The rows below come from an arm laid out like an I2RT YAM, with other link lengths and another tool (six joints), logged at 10 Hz.
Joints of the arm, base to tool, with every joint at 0 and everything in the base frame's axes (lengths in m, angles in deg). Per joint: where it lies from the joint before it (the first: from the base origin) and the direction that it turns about. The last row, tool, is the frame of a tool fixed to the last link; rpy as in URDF.
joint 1: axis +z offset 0 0 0.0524
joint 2: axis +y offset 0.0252 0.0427 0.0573
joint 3: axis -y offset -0.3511 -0.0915 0
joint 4: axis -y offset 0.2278 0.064 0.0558
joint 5: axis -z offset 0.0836 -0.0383 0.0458
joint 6: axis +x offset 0.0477 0 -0.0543
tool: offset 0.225 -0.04 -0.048 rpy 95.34 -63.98 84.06
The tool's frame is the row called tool.
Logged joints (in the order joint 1, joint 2, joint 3, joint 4, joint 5, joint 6), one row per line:
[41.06 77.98 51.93 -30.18 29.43 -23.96]
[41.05 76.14 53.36 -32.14 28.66 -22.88]
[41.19 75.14 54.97 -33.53 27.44 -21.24]
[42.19 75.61 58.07 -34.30 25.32 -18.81]
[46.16 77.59 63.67 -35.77 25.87 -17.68]
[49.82 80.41 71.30 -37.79 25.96 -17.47]
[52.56 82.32 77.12 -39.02 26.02 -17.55]
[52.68 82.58 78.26 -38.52 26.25 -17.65]
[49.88 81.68 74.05 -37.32 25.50 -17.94]
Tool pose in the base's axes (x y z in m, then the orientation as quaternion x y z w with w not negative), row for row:
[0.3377 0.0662 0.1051 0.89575 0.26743 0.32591 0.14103]
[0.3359 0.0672 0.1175 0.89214 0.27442 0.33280 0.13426]
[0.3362 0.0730 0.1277 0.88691 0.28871 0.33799 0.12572]
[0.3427 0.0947 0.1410 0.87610 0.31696 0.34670 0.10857]
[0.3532 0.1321 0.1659 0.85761 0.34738 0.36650 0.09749]
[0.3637 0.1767 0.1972 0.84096 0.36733 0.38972 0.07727]
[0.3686 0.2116 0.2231 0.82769 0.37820 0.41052 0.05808]
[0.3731 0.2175 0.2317 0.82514 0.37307 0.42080 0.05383]
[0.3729 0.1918 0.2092 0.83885 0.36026 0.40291 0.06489]
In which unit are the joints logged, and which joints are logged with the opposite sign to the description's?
The joints are logged in degrees. Opposite sign: joint 6.
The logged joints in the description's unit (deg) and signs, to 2 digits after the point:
[41.06 77.98 51.93 -30.18 29.43 23.96]
[41.05 76.14 53.36 -32.14 28.66 22.88]
[41.19 75.14 54.97 -33.53 27.44 21.24]
[42.19 75.61 58.07 -34.30 25.32 18.81]
[46.16 77.59 63.67 -35.77 25.87 17.68]
[49.82 80.41 71.30 -37.79 25.96 17.47]
[52.56 82.32 77.12 -39.02 26.02 17.55]
[52.68 82.58 78.26 -38.52 26.25 17.65]
[49.88 81.68 74.05 -37.32 25.50 17.94]

